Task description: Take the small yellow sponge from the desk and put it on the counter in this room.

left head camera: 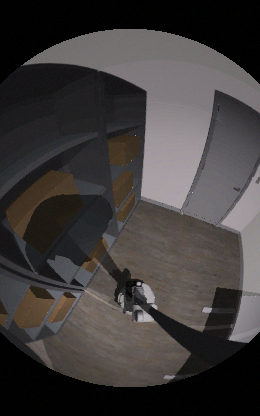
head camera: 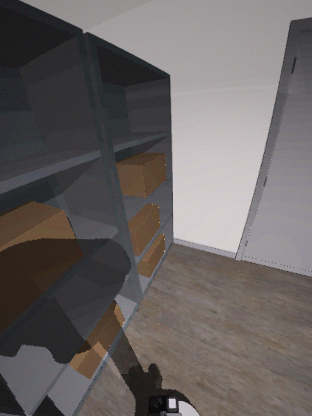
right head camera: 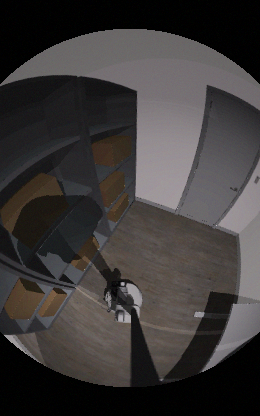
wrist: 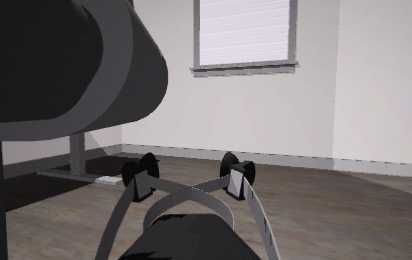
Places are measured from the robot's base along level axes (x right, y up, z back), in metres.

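Where they show: gripper, fingertip midpoint: (left head camera: 128, 313) (right head camera: 112, 313) (wrist: 189, 167).
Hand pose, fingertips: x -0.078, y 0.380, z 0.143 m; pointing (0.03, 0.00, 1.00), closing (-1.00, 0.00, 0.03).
After its pixels a point has its place.
My gripper (wrist: 189, 167) @(x -0.078, y 0.380, z 0.143 m) is open in the wrist view, with its two dark fingertips well apart and floor and wall showing between them. A light desk (left head camera: 250, 320) (right head camera: 234, 335) shows in part at the lower right edge of the left and right head views. The small yellow sponge does not show in these views. No counter can be made out; whether the grey shelf unit is what the task names, I cannot tell.
A tall grey shelf unit (head camera: 93, 100) @(x -0.283, y 1.628, z -0.869 m) with brown boxes (head camera: 145, 175) @(x -0.134, y 1.146, z -1.250 m) stands at the left and close to my base (left head camera: 145, 295) @(x 0.099, y 0.187, z -0.033 m) (right head camera: 131, 295) @(x 0.085, y 0.187, z -0.042 m). A grey door (head camera: 282, 165) @(x 1.002, y 1.156, z -1.330 m) is at the right. In the wrist view, a desk leg (wrist: 77, 154) @(x 0.692, y 0.137, z 1.584 m) stands at the left and a window (wrist: 244, 32) @(x -0.476, y 1.072, z 2.113 m) is above.
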